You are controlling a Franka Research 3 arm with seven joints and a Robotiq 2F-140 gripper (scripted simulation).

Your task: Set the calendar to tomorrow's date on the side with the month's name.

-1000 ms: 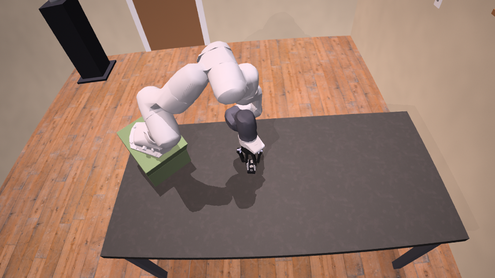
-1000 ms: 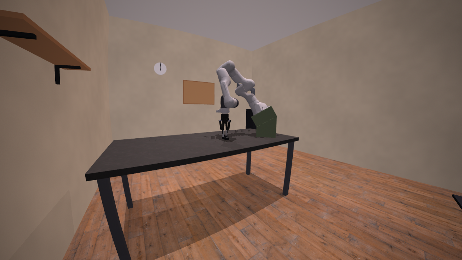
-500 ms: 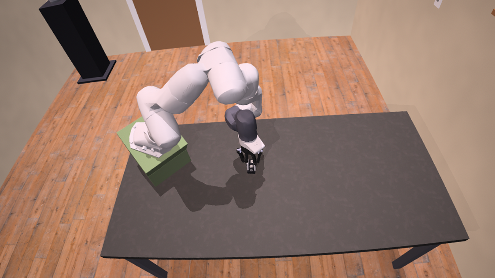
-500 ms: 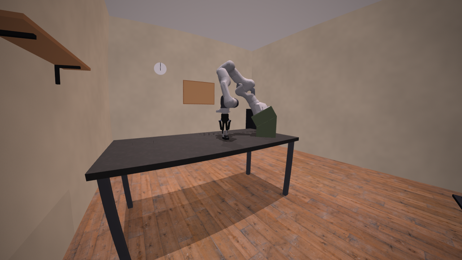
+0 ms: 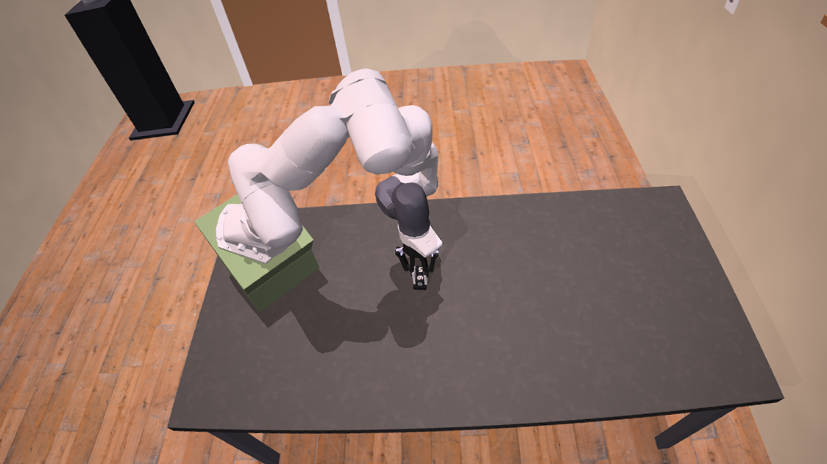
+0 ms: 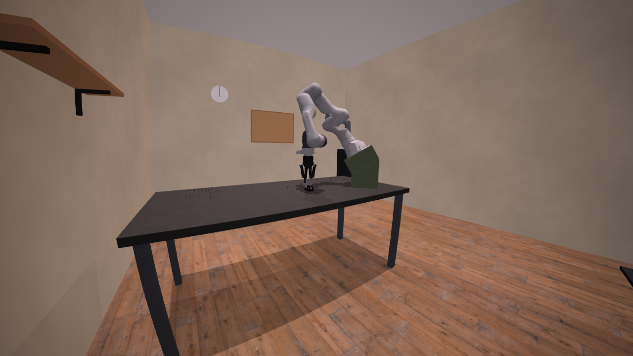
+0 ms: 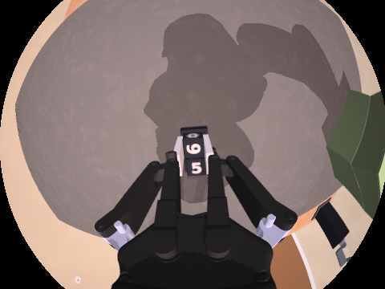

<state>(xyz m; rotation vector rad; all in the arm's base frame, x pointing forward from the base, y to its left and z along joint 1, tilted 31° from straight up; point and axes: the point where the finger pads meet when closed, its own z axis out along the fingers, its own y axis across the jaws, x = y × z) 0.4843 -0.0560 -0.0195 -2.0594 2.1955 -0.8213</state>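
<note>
The dark date cube is 30 mm below my hand. Round my hand: black tray (40 mm below, 20 mm to the left).
</note>
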